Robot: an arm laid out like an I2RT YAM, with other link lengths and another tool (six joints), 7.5 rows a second.
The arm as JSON. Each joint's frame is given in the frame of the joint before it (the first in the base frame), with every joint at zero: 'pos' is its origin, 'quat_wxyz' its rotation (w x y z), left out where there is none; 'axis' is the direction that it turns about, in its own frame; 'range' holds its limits. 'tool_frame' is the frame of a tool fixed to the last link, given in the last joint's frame.
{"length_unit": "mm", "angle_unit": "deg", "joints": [
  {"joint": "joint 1", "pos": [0.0, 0.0, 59.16], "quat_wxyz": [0.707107, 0.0, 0.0, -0.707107], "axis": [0.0, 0.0, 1.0], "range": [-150.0, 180.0]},
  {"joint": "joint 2", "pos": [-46.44, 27.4, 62.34], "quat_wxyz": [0.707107, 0.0, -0.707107, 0.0], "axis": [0.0, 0.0, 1.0], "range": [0.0, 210.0]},
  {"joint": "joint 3", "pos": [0.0, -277.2, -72.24], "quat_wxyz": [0.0, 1.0, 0.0, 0.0], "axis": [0.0, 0.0, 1.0], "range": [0.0, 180.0]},
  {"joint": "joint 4", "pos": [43.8, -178.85, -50.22], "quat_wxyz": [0.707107, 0.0, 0.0, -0.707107], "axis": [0.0, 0.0, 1.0], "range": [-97.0, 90.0]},
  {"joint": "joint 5", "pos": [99.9, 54.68, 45.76], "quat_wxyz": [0.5, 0.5, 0.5, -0.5], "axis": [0.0, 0.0, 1.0], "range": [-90.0, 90.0]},
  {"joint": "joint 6", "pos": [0.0, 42.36, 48.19], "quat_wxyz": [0.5, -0.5, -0.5, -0.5], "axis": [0.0, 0.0, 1.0], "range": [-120.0, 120.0]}
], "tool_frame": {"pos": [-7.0, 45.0, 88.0], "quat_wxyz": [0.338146, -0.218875, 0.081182, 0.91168]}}
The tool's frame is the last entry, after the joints.
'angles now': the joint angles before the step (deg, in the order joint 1, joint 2, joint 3, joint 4, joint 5, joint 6). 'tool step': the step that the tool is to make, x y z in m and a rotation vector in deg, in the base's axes. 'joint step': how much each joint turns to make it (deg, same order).
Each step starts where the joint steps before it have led.
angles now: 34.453 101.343 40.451 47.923 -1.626 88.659
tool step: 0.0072 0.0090 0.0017 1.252 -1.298 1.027
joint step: 0.177 2.918 1.761 2.940 -0.893 0.111
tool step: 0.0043 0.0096 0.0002 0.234 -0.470 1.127
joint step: 0.481 1.818 1.995 0.332 -0.620 -0.198
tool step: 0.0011 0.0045 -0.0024 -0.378 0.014 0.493
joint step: 0.307 0.802 0.655 -0.102 -0.126 -0.331
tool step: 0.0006 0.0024 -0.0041 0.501 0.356 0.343
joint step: 0.173 1.054 -0.203 1.293 -0.283 0.572
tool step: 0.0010 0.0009 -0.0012 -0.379 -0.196 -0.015
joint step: 0.007 0.373 0.216 0.071 0.102 -0.411
